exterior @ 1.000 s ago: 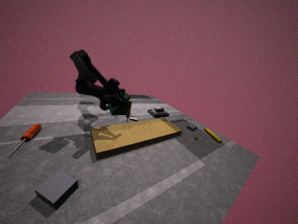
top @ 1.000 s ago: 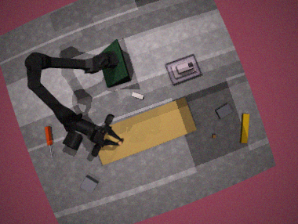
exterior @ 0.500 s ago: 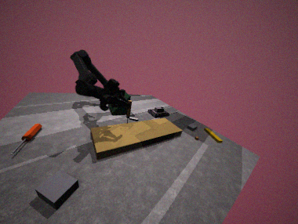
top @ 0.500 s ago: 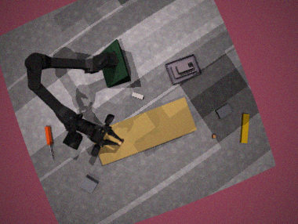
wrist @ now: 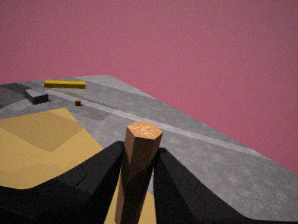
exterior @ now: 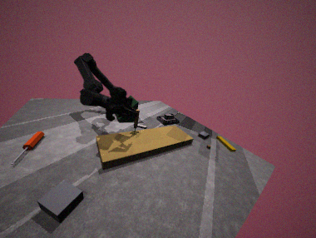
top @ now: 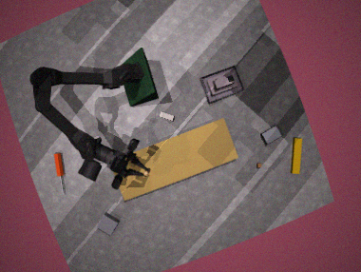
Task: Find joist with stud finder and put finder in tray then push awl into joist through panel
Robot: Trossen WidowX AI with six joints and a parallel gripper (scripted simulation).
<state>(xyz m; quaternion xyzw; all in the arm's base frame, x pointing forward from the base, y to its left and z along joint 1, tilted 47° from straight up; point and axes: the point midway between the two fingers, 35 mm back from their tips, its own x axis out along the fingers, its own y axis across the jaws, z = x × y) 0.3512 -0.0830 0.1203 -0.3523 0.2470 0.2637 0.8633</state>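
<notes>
My gripper tip is 60 mm above the orange awl. The rest, counted from my gripper tip: tiny orange bit (420 mm to the left, 200 mm ahead, 180 mm below); orange-handled screwdriver (400 mm to the right, 170 mm below, 130 mm behind); white piece (180 mm below, 170 mm behind, 150 mm to the left).
</notes>
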